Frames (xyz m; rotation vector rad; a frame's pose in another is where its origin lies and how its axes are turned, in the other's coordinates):
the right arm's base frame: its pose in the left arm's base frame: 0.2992 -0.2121 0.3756 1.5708 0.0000 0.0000
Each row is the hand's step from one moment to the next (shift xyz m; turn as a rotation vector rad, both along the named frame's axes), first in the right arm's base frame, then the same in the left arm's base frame.
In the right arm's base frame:
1: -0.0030 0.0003 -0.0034 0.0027 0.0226 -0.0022
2: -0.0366 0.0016 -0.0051 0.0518 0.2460 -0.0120
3: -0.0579 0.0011 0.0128 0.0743 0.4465 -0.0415
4: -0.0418 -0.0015 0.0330 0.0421 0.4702 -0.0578
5: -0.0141 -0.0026 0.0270 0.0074 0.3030 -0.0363
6: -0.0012 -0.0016 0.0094 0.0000 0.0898 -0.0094
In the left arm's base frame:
1: -0.0030 0.0034 0.0003 0.0027 0.0022 0.0226
2: -0.0366 0.0051 0.0016 0.0518 0.0120 0.2460
3: -0.0579 -0.0128 0.0011 0.0743 0.0415 0.4465
4: -0.0418 -0.0330 -0.0015 0.0421 0.0578 0.4702
5: -0.0141 -0.0270 -0.0026 0.0074 0.0363 0.3030
6: -0.0012 -0.0094 -0.0016 0.0000 0.0094 0.0898

